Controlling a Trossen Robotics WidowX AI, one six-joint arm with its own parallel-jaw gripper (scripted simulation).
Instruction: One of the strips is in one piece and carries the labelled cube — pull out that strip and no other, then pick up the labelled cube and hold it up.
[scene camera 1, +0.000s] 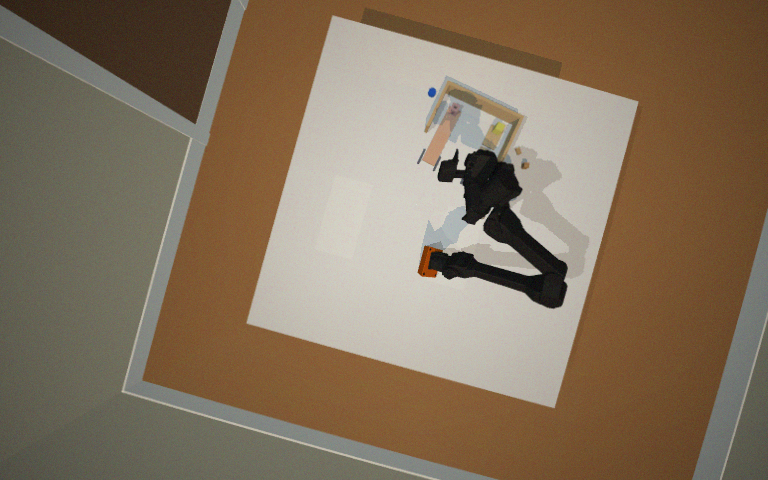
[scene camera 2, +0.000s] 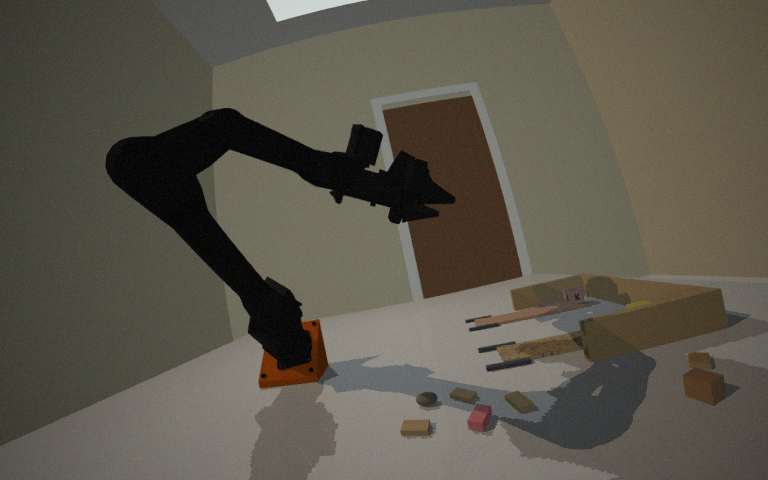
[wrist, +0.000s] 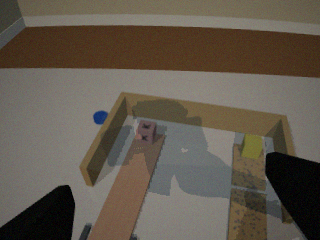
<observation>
gripper: scene camera 1 471, 150; scene camera 2 446, 208; wrist 171, 179
</observation>
